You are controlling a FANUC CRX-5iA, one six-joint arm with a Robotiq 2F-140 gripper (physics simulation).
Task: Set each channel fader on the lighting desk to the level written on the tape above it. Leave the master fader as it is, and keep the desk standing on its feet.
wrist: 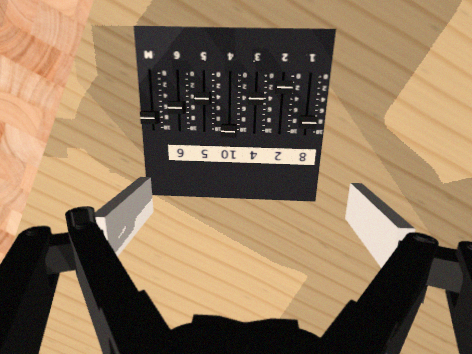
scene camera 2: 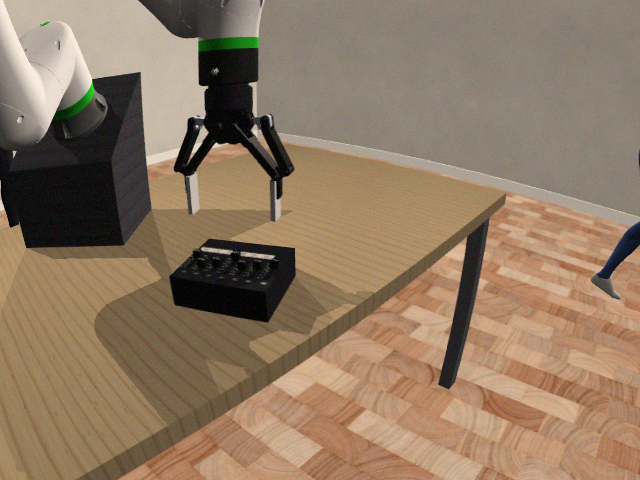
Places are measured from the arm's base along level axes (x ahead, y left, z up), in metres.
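Where they show: gripper, between the fingertips: point(wrist: 248, 197) point(scene camera 2: 232, 214); arm's base, origin of its link: point(scene camera 2: 79, 118).
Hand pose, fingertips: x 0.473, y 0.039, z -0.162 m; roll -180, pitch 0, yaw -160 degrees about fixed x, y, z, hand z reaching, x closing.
Each offset is from my fingertips to the top centre of the thing. Level surfaces: height alone.
The black lighting desk @(dy -0.039, dx +0.032, dz -0.046 m) point(scene camera 2: 222, 297) point(wrist: 234, 182) stands flat on the table. In the wrist view its tape @(dy -0.014, dx +0.013, dz -0.059 m) point(wrist: 242, 155) reads 8, 2, 4, 10, 5, 6 for channels 1 to 6. Fader 1 @(dy -0.063, dx -0.028, dz -0.046 m) point(wrist: 309, 121) is near 8, fader 2 @(dy -0.080, dx +0.002, dz -0.046 m) point(wrist: 284, 87) near 2, fader 3 @(dy -0.064, dx +0.020, dz -0.046 m) point(wrist: 256, 98) near 4, fader 4 @(dy -0.032, dx +0.031, dz -0.046 m) point(wrist: 228, 130) at 10, and fader 6 @(dy -0.034, dx +0.079, dz -0.046 m) point(wrist: 175, 107) near 6. Fader 5 @(dy -0.048, dx +0.061, dz -0.046 m) point(wrist: 202, 98) is slightly past 4, below 5. Master fader M @(dy -0.017, dx +0.098, dz -0.046 m) point(wrist: 148, 118) is near 8. My gripper point(scene camera 2: 234, 215) point(wrist: 248, 197) is open and empty, above and beside the desk's tape side, touching nothing.
The wooden table @(dz -0.114 m) point(scene camera 2: 372, 191) point(wrist: 225, 240) has its edge close to the desk's M side. The arm's dark pedestal point(scene camera 2: 67, 204) stands on the far left in the scene view. Part of a person's leg point(scene camera 2: 622, 248) shows at the right, beyond the table.
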